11 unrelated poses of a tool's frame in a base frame.
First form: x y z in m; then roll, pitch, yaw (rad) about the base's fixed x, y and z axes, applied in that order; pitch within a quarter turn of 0, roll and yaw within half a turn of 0.
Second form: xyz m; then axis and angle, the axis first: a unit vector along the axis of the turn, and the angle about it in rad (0 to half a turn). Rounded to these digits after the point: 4 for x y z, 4 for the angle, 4 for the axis.
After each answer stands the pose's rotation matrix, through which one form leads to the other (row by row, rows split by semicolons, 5 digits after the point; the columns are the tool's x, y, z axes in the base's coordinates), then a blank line. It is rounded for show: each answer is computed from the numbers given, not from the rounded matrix.
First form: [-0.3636 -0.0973 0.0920 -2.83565 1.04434 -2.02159]
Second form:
[-0.3636 -0.0973 0.0920 -0.4475 0.8776 0.1718 2.1225]
-0.21892 -0.74485 0.63030; -0.45228 0.64984 0.61086; -0.86459 -0.15134 -0.47914

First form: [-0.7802 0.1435 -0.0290 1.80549 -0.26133 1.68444]
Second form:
[-0.7802 0.1435 -0.0290 0.6134 0.5588 0.5581 2.4635]
-0.10955 0.25954 0.95950; 0.95982 -0.22329 0.16998; 0.25837 0.93956 -0.22465

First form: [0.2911 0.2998 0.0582 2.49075 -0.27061 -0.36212]
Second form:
[0.2911 0.2998 0.0582 0.9718 -0.2244 0.0729 2.4592]
0.90112 -0.43329 -0.01575; -0.34137 -0.68660 -0.64191; 0.26732 0.58381 -0.76662

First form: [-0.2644 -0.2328 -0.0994 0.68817 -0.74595 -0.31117]
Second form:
[-0.2644 -0.2328 -0.0994 0.5527 -0.8328 -0.0310 0.9681]
0.69917 -0.17385 -0.69349; -0.22487 0.86729 -0.44412; 0.67867 0.46646 0.56729

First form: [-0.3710 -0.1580 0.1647 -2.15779 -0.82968 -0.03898]
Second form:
[-0.3710 -0.1580 0.1647 -0.8952 -0.1929 -0.4017 2.2631]
0.67460 0.59218 0.44073; -0.02631 -0.57738 0.81605; 0.73772 -0.56210 -0.37392

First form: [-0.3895 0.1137 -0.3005 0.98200 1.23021 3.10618]
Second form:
[-0.3895 0.1137 -0.3005 -0.5237 0.4111 0.7462 2.5640]
-0.33383 -0.80301 -0.49369; 0.01183 -0.52726 0.84962; -0.94256 0.27779 0.18551

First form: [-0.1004 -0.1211 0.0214 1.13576 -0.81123 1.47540]
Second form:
[-0.1004 -0.1211 0.0214 0.6531 0.0955 0.7512 2.2515]
0.06559 -0.48216 0.87362; 0.68548 -0.61446 -0.39059; 0.72513 0.62447 0.29021

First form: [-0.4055 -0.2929 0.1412 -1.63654 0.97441 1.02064]
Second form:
[-0.4055 -0.2929 0.1412 -0.7708 -0.0384 0.6359 2.4049]
0.29365 -0.37563 -0.87902; 0.47878 -0.73811 0.47536; -0.82737 -0.56044 -0.03690

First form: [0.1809 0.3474 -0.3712 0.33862 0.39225 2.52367]
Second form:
[0.1809 0.3474 -0.3712 -0.1404 0.2283 0.9634 2.4790]
-0.75318 -0.64995 -0.10144; 0.53534 -0.69523 0.47965; -0.38227 0.30696 0.87158

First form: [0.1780 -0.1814 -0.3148 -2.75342 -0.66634 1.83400]
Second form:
[0.1780 -0.1814 -0.3148 -0.5521 -0.8320 -0.0543 2.3931]
-0.20452 0.83286 -0.51432; 0.75902 0.46672 0.45395; 0.61811 -0.29753 -0.72761

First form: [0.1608 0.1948 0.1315 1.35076 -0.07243 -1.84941]
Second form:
[0.1608 0.1948 0.1315 0.4050 -0.5909 -0.6977 2.1228]
-0.27430 0.22927 -0.93391; -0.95892 0.00787 0.28358; 0.07237 0.97333 0.21769

